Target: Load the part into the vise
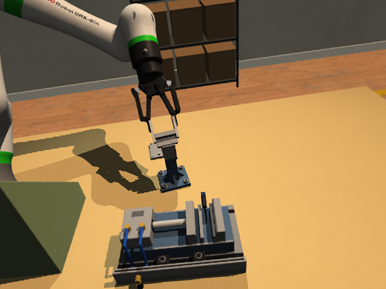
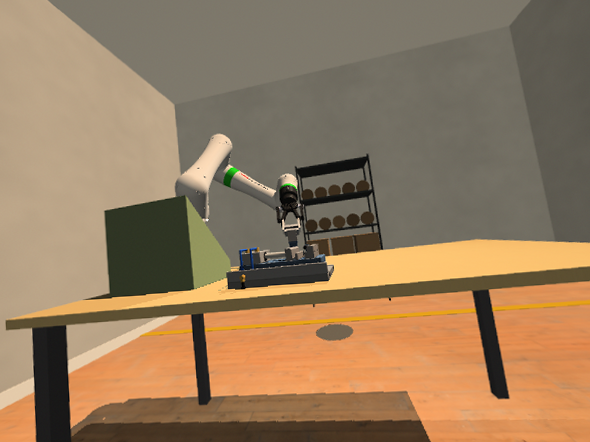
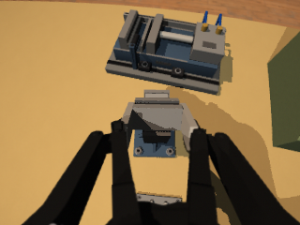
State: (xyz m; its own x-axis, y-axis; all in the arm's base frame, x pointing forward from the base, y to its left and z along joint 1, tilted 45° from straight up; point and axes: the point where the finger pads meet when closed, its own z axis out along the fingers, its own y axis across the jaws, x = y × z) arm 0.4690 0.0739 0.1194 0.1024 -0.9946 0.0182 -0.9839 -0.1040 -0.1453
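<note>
Right now my hand is 20 mm to the left of the part and 10 mm above it. From my hand the other things lie so: infeed plate (180 mm below, 140 mm to the left, 30 mm behind); then V-block post (120 mm below, 20 mm to the right); then work stop (210 mm to the right, 90 mm below, 90 mm ahead).
</note>
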